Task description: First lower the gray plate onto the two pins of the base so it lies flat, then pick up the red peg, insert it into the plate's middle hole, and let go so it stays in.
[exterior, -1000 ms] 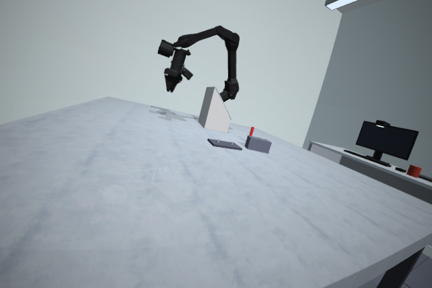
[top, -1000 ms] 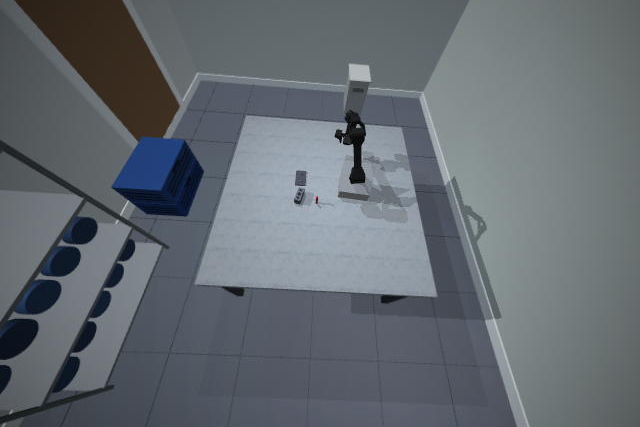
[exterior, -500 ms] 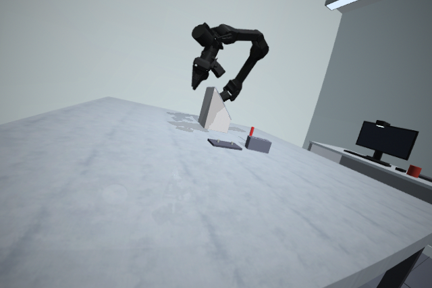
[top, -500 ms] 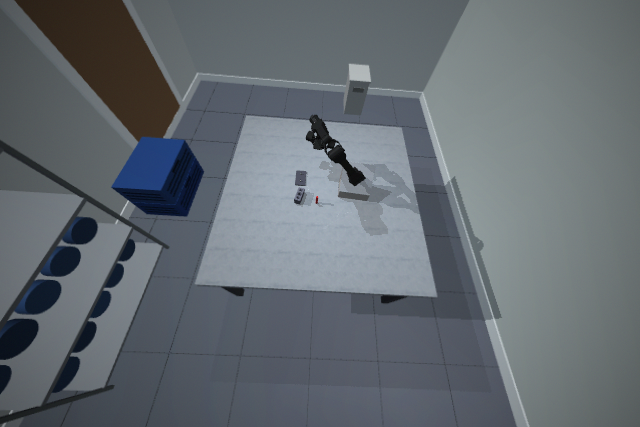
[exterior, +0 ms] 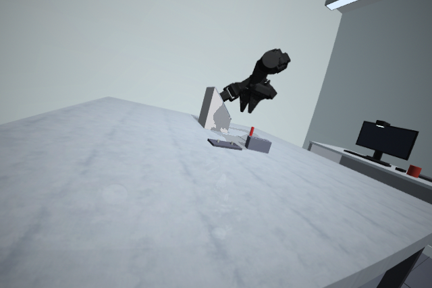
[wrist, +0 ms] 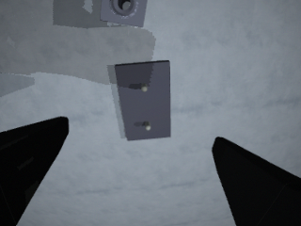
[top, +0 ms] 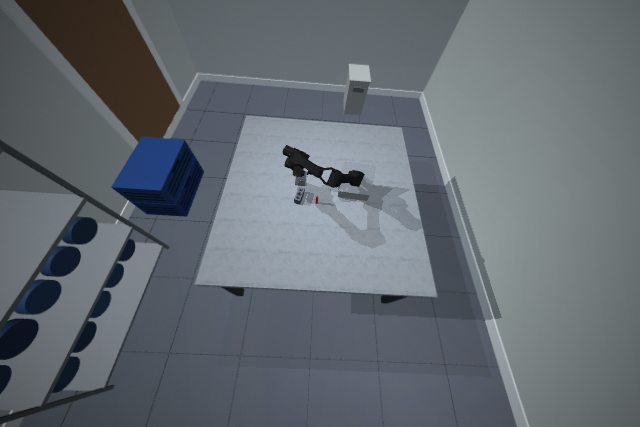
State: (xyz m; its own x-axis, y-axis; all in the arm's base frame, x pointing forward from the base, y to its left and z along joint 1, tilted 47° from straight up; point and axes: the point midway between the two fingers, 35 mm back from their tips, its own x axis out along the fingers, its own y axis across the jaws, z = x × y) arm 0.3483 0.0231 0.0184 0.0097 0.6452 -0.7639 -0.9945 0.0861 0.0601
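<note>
My gripper tip is 1 cm past the gray plate, 10 cm to the right of it and 10 cm above it. Also, from my gripper tip: red peg (13 cm behind, 12 cm to the left, 10 cm below).
</note>
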